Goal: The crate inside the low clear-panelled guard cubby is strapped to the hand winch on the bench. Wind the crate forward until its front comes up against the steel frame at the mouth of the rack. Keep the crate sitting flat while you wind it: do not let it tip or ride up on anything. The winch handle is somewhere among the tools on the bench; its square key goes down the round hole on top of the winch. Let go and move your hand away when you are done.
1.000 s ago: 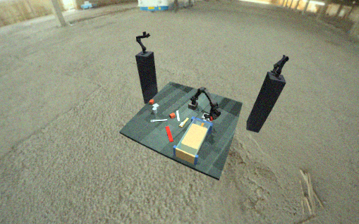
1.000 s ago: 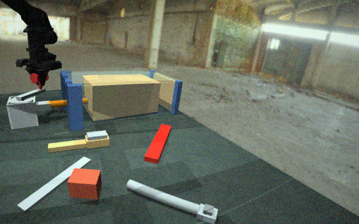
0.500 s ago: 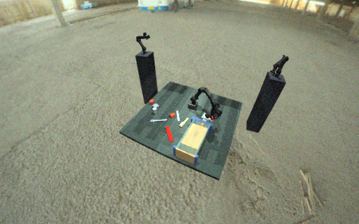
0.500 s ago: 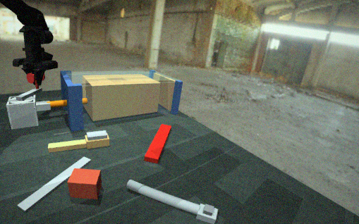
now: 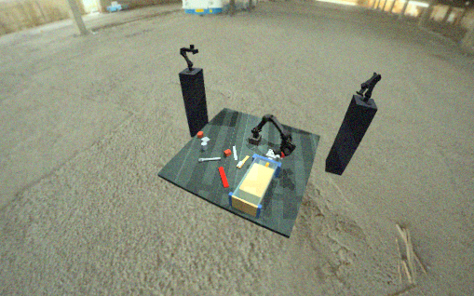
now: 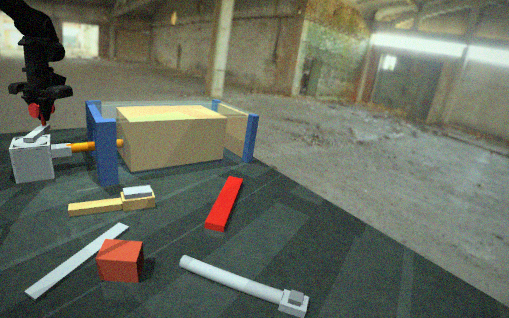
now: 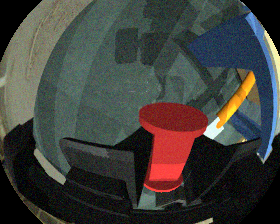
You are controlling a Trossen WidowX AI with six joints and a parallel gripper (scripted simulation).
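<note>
Right now my gripper tip is 100 mm to the left of the winch, 80 mm above it and 60 mm past it. Round my gripper tip: wooden-handled tool: 350 mm to the right, 100 mm below, 90 mm ahead; winch handle: 40 mm to the right, 20 mm behind, 10 mm below; red knob: 20 mm above.
</note>
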